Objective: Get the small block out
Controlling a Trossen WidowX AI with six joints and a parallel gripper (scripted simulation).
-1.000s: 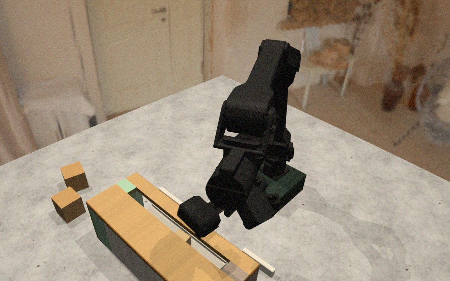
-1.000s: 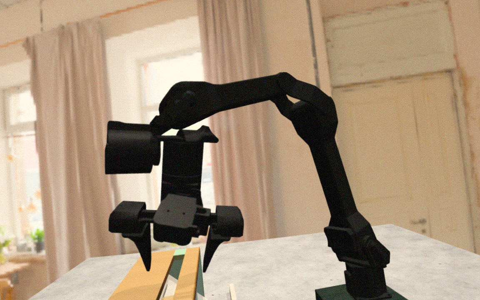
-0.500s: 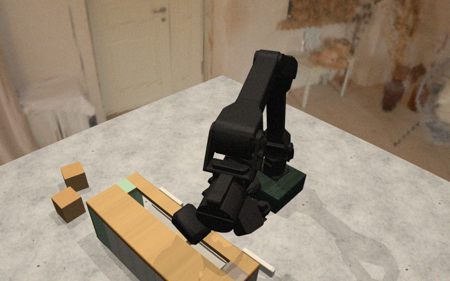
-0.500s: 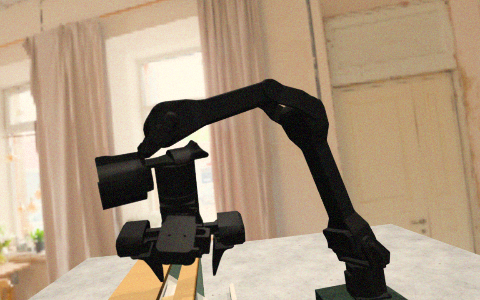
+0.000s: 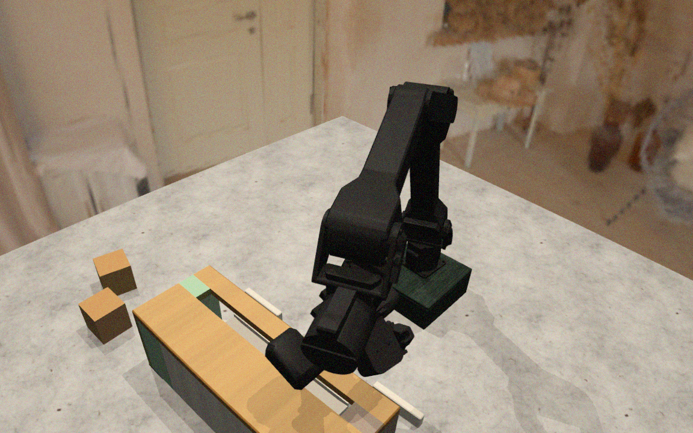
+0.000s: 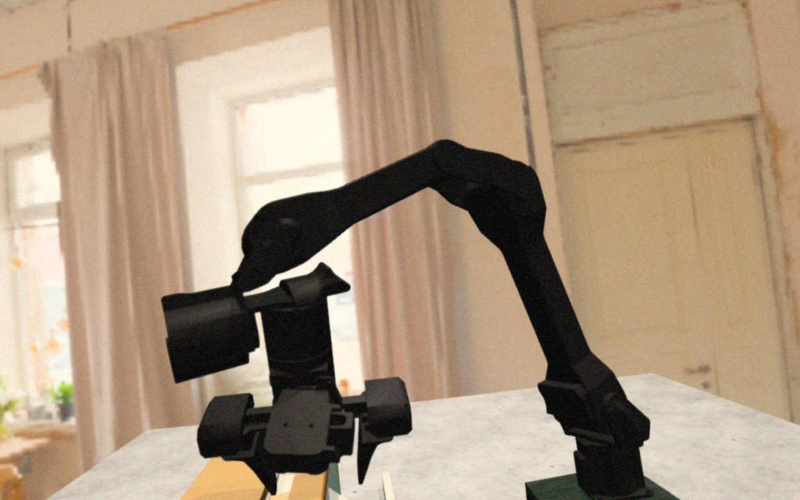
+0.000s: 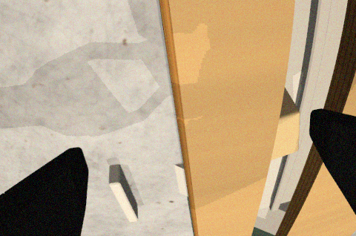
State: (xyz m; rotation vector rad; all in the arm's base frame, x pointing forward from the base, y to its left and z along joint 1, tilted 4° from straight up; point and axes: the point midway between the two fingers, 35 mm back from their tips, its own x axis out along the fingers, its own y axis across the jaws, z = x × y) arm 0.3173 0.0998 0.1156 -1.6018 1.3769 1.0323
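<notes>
My gripper tip is now 4 cm to the left of the small tan block, 4 cm short of it and 4 cm above it. Also, from my gripper tip: box (7 cm below, 6 cm to the right, 3 cm ahead).
</notes>
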